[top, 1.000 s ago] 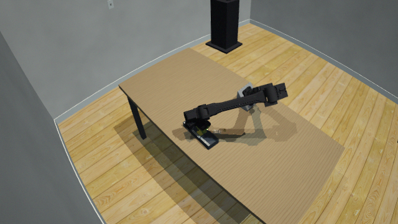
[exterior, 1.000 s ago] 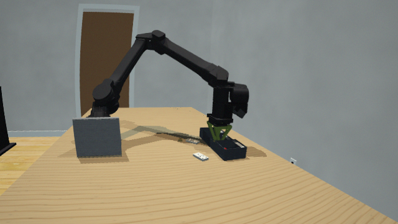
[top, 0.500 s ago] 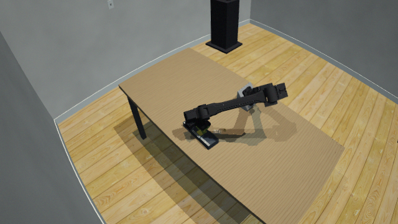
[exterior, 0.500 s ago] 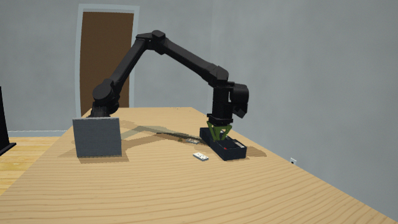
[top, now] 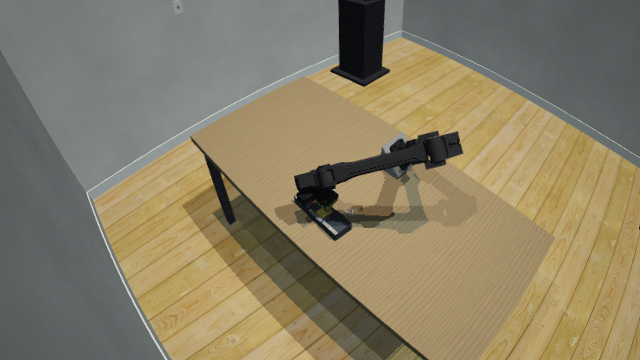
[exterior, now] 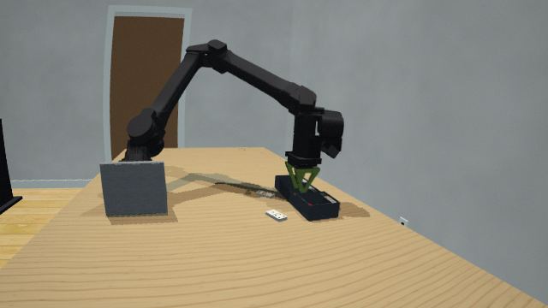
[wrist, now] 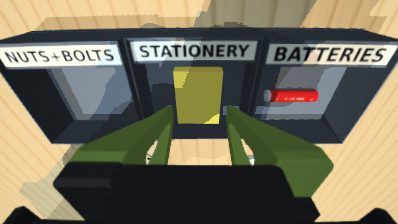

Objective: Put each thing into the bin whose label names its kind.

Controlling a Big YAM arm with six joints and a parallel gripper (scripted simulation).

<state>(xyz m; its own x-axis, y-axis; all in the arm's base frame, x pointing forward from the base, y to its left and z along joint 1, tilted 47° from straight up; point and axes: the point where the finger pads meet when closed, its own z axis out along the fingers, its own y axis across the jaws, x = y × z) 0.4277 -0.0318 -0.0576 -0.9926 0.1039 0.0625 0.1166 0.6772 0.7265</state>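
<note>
The long black bin is 2 cm below my hand and 1 cm ahead of it. Round my hand: yellow block: 3 cm below; then small nut: 11 cm behind, 10 cm to the left, 4 cm below; then red battery: 8 cm to the right, 3 cm below, 1 cm behind.
</note>
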